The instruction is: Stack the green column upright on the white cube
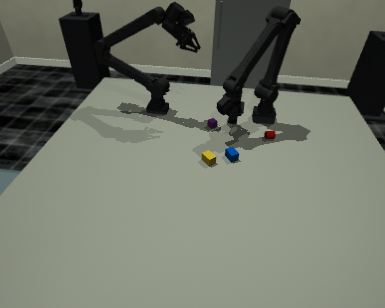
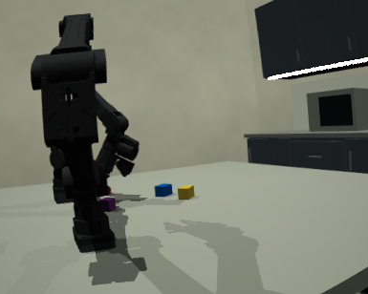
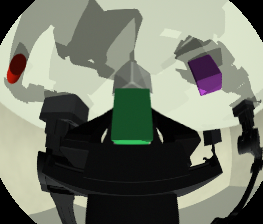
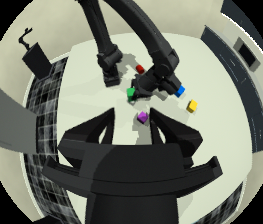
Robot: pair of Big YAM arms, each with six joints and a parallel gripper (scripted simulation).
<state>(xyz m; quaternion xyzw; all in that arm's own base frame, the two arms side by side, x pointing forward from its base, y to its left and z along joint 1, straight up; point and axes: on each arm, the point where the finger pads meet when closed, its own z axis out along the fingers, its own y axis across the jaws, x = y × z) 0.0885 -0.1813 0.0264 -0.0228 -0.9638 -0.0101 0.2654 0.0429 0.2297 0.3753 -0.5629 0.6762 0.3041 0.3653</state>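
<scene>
Right now my left hand is right at the green column. Round my left hand: red block (20 cm to the left, 9 cm ahead, 5 cm below); then white cube (5 cm below); then purple cube (11 cm to the right, 5 cm below, 3 cm ahead).
</scene>
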